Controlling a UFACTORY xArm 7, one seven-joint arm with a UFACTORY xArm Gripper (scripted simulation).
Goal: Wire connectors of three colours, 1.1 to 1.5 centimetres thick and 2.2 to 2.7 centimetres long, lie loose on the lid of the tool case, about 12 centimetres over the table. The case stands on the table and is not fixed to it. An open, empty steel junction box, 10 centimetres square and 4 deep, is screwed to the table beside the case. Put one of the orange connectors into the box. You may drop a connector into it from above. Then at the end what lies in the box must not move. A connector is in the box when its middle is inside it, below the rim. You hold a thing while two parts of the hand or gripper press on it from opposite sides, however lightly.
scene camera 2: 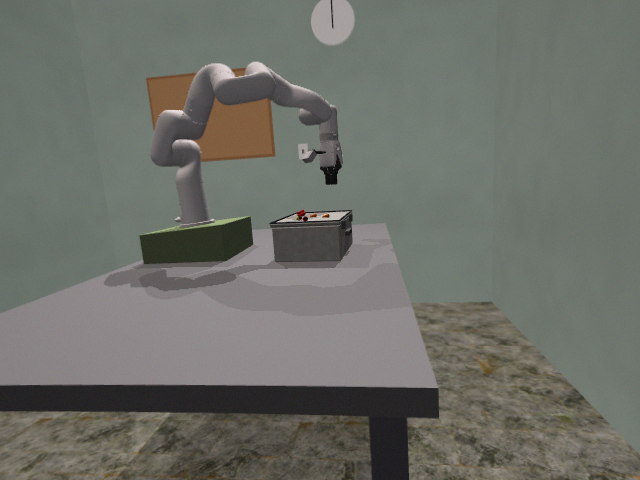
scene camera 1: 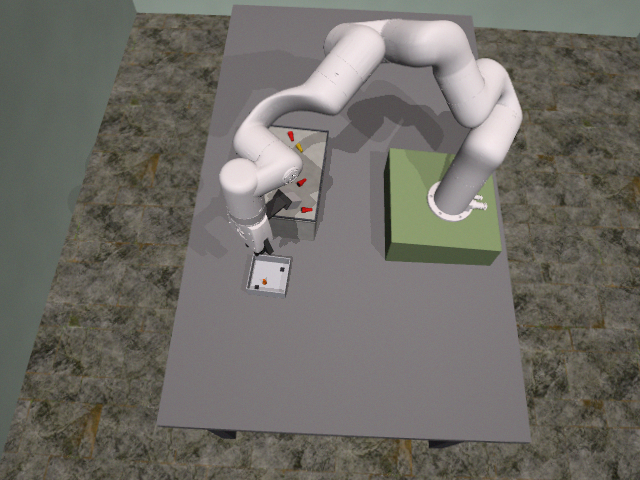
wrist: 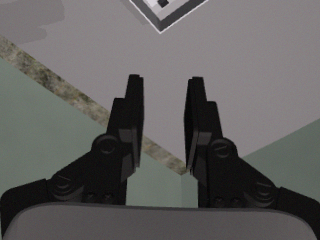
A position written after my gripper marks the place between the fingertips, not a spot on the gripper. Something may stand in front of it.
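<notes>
Tool case (scene camera 1: 294,224), (scene camera 2: 294,240); out of frame in the wrist view. My gripper (scene camera 2: 331,184), (wrist: 165,96).
</notes>
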